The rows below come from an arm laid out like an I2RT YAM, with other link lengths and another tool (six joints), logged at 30 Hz.
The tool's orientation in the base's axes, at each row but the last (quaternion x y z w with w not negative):
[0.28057 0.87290 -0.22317 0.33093]
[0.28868 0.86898 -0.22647 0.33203]
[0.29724 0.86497 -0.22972 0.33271]
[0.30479 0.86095 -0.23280 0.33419]
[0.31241 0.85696 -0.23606 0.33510]
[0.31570 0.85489 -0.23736 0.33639]
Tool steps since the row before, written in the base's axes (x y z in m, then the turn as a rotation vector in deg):
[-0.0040 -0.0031 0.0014 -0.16 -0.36 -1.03]
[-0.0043 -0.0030 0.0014 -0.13 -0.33 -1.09]
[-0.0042 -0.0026 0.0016 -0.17 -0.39 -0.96]
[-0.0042 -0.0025 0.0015 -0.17 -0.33 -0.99]
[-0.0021 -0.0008 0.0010 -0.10 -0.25 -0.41]
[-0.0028 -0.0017 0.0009 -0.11 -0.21 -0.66]
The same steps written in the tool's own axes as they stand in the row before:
[0.0004 -0.0051 -0.0010 0.70 -0.16 0.84]
[0.0006 -0.0053 -0.0011 0.74 -0.11 0.87]
[0.0004 -0.0050 -0.0014 0.65 -0.20 0.80]
[0.0005 -0.0049 -0.0013 0.69 -0.15 0.79]
[0.0002 -0.0022 -0.0011 0.26 -0.16 0.38]
[0.0003 -0.0033 -0.0007 0.46 -0.09 0.52]

